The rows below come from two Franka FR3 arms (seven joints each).
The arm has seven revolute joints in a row. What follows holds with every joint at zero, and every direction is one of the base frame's.
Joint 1 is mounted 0.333 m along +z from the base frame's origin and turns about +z.
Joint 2 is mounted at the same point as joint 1 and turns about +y.
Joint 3 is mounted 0.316 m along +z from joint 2 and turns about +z.
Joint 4 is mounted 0.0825 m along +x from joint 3 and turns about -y.
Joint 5 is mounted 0.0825 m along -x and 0.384 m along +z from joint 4 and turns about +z.
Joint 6 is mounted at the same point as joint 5 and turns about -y.
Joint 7 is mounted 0.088 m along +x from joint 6 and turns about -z.
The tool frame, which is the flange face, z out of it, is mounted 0.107 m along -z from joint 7; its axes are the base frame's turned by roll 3.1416, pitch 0 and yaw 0 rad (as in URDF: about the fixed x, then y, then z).
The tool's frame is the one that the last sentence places.
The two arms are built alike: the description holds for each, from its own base.
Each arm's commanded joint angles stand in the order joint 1, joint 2, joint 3, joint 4, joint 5, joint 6, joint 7.
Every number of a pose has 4 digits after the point.
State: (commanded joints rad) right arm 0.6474 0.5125 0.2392 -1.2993 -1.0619 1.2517 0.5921; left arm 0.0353 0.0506 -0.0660 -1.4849 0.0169 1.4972 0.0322
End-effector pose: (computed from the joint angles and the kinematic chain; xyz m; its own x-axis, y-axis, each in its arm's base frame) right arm 0.5250 0.4066 0.4772 0.9459 0.3039 0.1133 0.0508 -0.4839 0.8736; left arm 0.5629 -0.0143 0.6302 0.9974 -0.0616 -0.0386 -0.0622 -0.9980 -0.0123
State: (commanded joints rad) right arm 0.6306 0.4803 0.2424 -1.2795 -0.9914 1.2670 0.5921; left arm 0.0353 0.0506 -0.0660 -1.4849 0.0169 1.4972 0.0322
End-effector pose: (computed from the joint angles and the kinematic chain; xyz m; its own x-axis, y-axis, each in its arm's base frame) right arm 0.5240 0.4010 0.5000 0.9526 0.2757 0.1285 0.0505 -0.5600 0.8270; left arm 0.5629 -0.0143 0.6302 0.9974 -0.0616 -0.0386 -0.0622 -0.9980 -0.0123
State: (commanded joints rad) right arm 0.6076 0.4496 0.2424 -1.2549 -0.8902 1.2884 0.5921; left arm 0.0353 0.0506 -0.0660 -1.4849 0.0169 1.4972 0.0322
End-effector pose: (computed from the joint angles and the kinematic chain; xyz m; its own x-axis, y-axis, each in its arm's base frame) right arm 0.5242 0.3934 0.5217 0.9625 0.2368 0.1326 0.0562 -0.6518 0.7563; left arm 0.5629 -0.0143 0.6302 0.9974 -0.0616 -0.0386 -0.0622 -0.9980 -0.0123
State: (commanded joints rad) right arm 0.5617 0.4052 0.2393 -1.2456 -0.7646 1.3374 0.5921; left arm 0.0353 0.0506 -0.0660 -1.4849 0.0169 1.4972 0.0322
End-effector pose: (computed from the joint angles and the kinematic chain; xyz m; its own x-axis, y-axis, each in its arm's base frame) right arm 0.5297 0.3763 0.5457 0.9719 0.1889 0.1402 0.0526 -0.7555 0.6530; left arm 0.5629 -0.0143 0.6302 0.9974 -0.0616 -0.0386 -0.0622 -0.9980 -0.0123
